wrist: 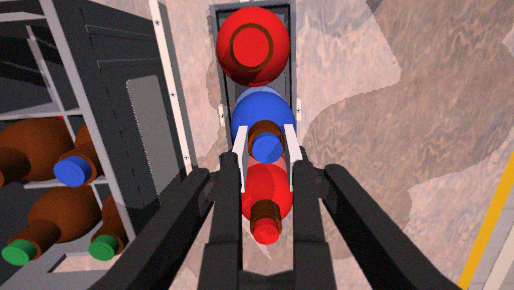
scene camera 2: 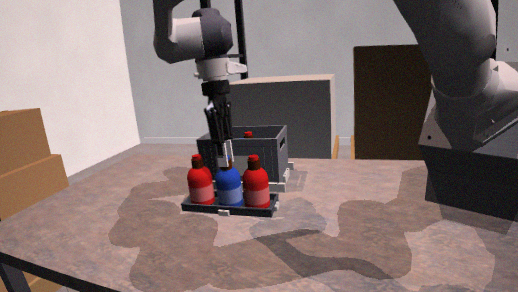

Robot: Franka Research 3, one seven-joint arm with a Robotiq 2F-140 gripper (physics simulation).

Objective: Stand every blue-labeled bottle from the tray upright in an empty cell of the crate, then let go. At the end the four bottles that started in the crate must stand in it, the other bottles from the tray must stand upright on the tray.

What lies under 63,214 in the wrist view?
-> A green-capped bottle.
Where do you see a grey crate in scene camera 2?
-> At 269,142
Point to a tray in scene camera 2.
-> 186,205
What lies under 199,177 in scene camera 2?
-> A red bottle.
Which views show my gripper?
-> The wrist view and scene camera 2: all of them.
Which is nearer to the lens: the red bottle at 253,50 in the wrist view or the blue-labeled bottle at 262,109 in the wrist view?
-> The red bottle.
